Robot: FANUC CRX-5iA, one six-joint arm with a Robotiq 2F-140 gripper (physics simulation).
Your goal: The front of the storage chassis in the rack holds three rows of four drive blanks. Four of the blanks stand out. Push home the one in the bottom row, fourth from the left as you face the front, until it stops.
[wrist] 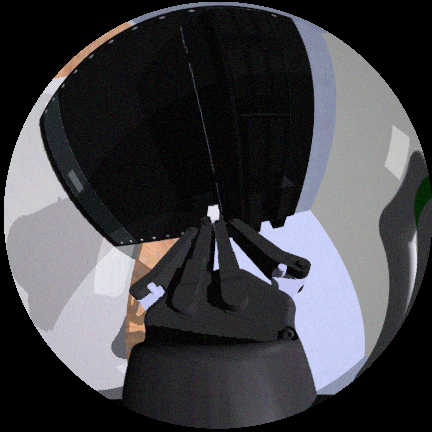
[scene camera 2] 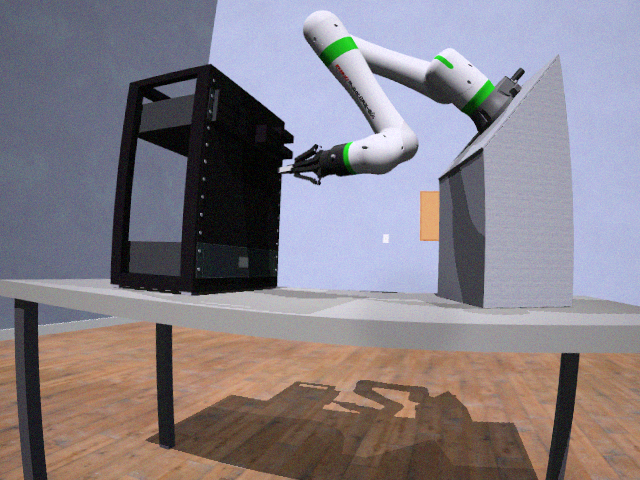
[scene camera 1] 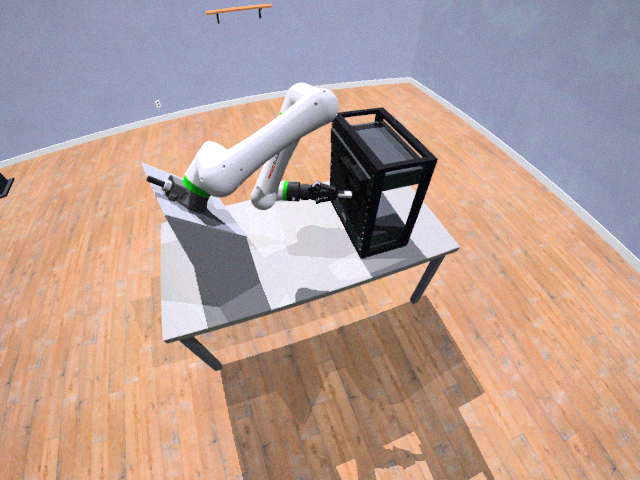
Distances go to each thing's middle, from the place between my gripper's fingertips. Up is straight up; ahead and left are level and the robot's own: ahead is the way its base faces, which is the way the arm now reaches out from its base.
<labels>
Right now the black rack (scene camera 2: pixel 231 218) is 180 mm ahead of my hand, 120 mm to the left of it and 90 mm below it.
</labels>
